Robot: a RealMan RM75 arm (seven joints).
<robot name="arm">
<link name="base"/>
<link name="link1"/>
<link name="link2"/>
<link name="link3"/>
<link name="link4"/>
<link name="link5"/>
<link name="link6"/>
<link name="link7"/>
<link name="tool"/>
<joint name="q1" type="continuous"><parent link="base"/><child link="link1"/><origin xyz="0 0 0.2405" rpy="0 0 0"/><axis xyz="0 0 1"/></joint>
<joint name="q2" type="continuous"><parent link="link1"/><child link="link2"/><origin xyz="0 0 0" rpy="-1.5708 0 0"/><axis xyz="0 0 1"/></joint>
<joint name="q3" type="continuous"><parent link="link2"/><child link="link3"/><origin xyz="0 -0.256 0" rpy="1.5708 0 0"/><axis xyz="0 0 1"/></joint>
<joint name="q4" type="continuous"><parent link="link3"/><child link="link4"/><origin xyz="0 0 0" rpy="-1.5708 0 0"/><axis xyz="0 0 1"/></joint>
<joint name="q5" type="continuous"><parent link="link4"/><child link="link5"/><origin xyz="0 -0.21 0" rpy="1.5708 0 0"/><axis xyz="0 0 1"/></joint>
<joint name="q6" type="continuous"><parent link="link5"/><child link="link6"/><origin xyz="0 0 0" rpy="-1.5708 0 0"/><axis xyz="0 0 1"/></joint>
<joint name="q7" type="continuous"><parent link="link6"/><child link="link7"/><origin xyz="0 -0.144 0" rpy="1.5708 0 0"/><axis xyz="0 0 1"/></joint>
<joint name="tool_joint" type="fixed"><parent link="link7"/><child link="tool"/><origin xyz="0 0 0" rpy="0 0 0"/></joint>
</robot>
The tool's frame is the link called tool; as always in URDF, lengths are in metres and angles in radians. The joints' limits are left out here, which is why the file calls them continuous.
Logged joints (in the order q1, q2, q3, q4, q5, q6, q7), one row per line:
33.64 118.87 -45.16 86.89 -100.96 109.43 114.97
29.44 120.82 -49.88 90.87 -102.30 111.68 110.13
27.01 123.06 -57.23 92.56 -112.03 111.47 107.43
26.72 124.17 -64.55 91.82 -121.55 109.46 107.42
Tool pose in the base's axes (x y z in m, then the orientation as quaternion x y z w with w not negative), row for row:
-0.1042 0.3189 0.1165 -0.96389 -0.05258 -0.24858 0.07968
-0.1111 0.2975 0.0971 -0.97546 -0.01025 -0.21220 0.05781
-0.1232 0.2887 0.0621 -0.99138 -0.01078 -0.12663 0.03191
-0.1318 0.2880 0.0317 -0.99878 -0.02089 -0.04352 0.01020
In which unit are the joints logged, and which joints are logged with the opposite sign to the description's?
The joints are logged in degrees. Opposite sign: q1, q2, q3, q5, q7.
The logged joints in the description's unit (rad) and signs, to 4 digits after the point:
-0.5871 -2.0747 0.7882 1.5165 1.7621 1.9099 -2.0066
-0.5138 -2.1087 0.8706 1.5860 1.7855 1.9492 -1.9221
-0.4714 -2.1478 0.9989 1.6155 1.9553 1.9455 -1.8750
-0.4664 -2.1672 1.1266 1.6026 2.1214 1.9104 -1.8748

